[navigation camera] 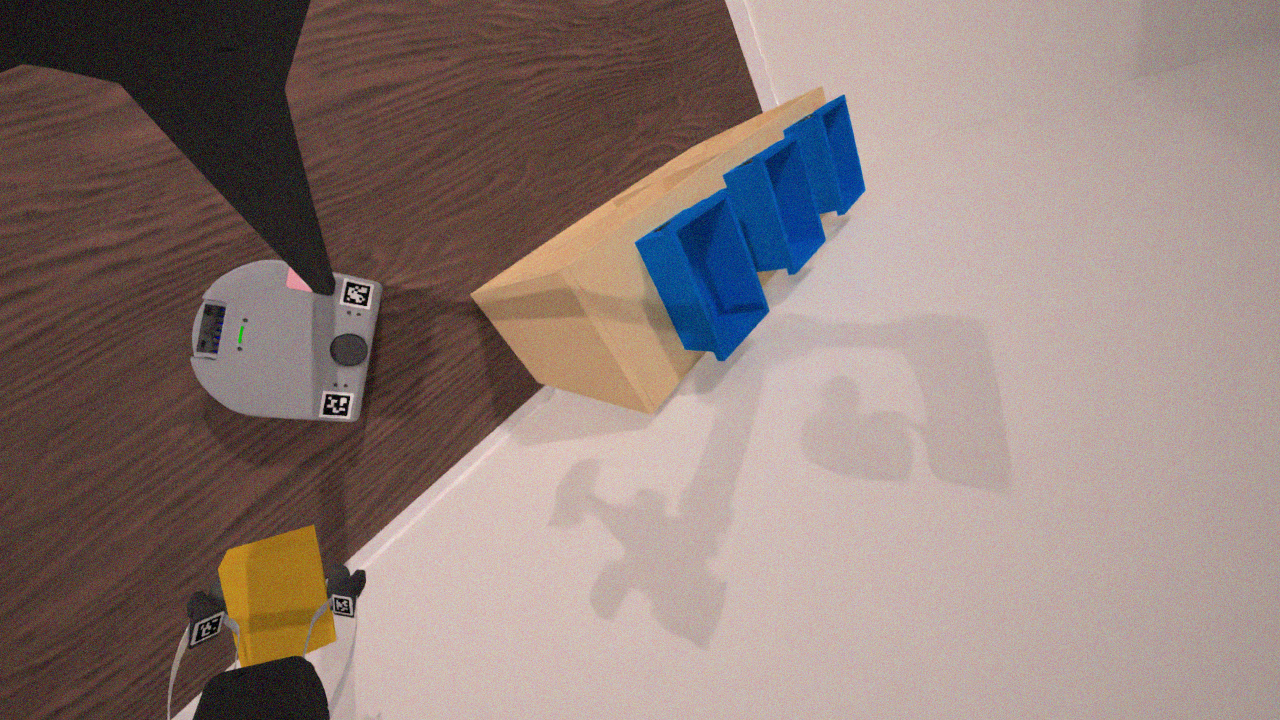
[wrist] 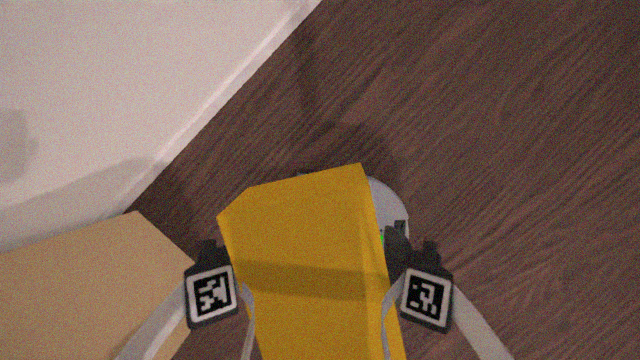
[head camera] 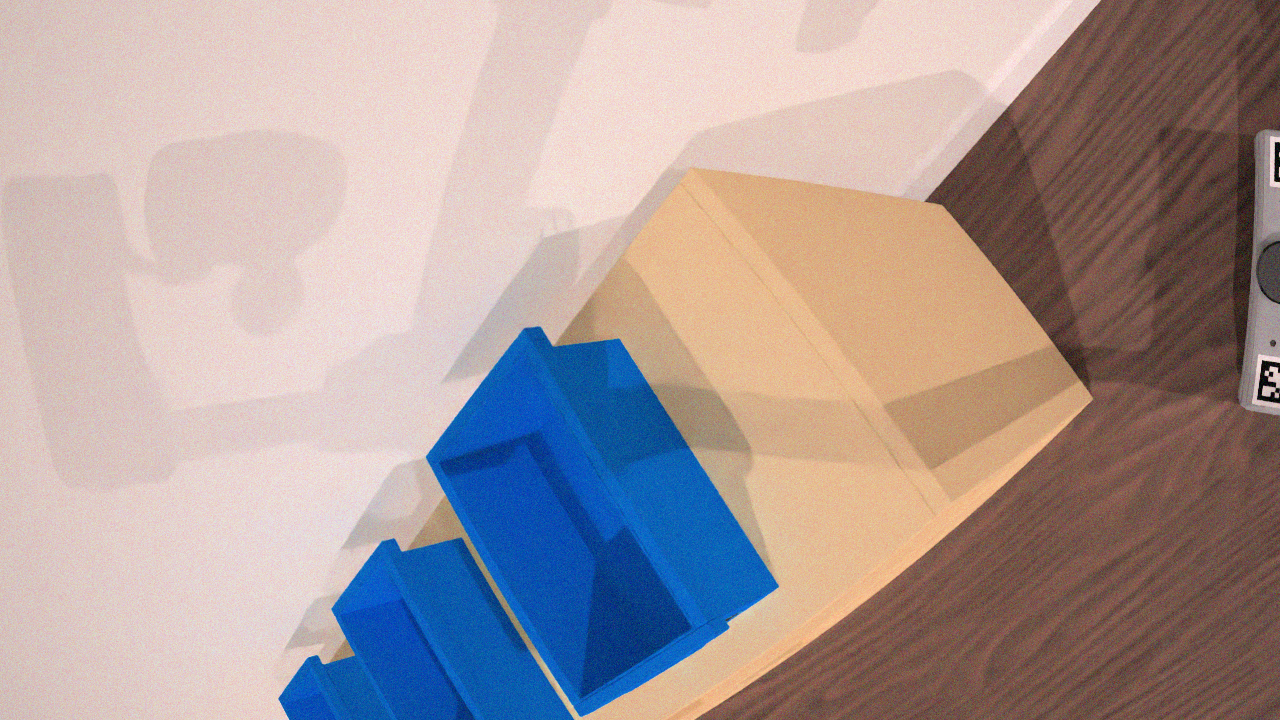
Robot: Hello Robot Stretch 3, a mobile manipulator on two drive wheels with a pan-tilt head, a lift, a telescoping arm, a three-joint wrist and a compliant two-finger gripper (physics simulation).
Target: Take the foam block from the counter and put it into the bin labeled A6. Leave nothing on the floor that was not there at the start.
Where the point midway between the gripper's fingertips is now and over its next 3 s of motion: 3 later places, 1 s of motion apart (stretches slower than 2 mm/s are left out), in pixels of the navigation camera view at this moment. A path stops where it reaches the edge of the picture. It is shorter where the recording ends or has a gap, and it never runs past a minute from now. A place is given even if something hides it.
My gripper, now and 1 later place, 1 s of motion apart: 286, 580; 194, 591
